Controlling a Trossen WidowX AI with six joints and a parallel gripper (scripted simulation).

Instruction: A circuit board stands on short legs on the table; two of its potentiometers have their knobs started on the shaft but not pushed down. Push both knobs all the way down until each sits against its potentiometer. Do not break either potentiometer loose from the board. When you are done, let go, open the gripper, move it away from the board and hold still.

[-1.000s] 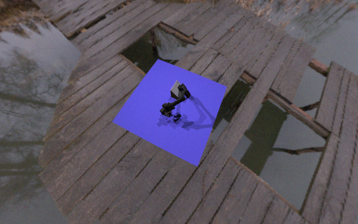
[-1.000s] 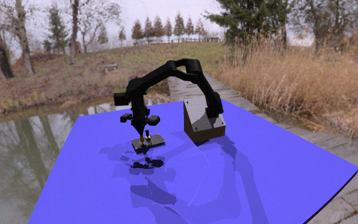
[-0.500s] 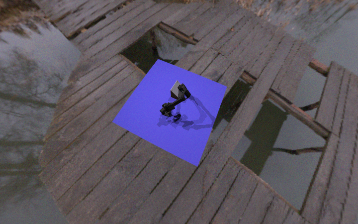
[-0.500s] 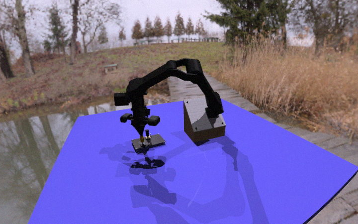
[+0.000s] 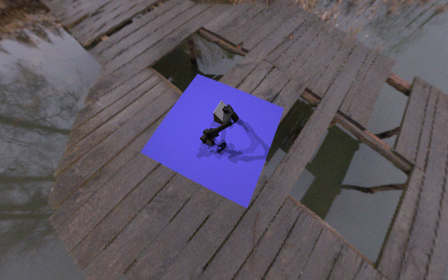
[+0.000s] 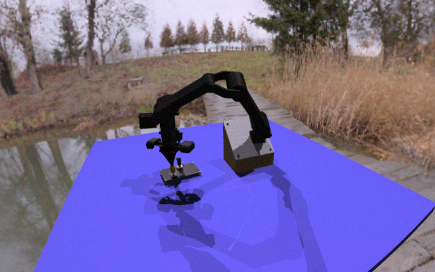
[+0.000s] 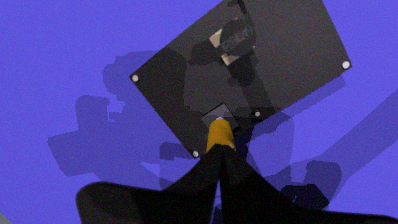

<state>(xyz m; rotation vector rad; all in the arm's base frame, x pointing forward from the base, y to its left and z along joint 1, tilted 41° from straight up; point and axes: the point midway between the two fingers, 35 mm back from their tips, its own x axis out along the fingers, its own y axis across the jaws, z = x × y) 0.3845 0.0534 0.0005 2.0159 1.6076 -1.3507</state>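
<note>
My gripper tip is now 1 cm above the orange knob. The rest, counted from my gripper tip: black knob (3 cm behind, 6 cm to the right, 1 cm below).
</note>
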